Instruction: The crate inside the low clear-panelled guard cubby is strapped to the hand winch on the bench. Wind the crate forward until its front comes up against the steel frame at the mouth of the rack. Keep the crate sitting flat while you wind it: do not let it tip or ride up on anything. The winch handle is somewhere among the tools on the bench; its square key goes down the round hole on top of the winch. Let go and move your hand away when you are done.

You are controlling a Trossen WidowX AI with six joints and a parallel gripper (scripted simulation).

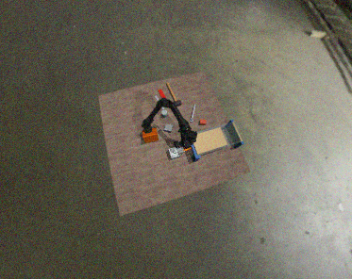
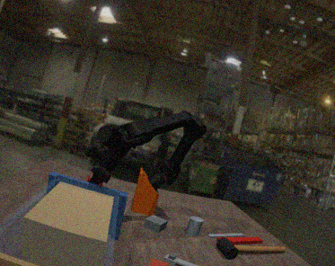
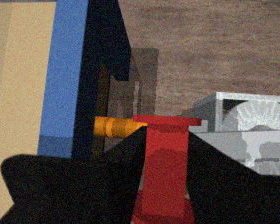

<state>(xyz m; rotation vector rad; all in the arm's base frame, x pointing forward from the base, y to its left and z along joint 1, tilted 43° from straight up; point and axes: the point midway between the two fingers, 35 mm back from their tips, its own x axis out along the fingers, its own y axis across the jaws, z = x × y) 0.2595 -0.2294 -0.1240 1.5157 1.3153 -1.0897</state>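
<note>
Now: gripper tip 4 cm past the winch handle, 1 cm to the right of it and 3 cm above it. From my gripper tip the other things lie so: blue steel frame: 6 cm ahead, 3 cm below; then winch: 11 cm behind, 10 cm below; then red knob: 2 cm to the left.
</note>
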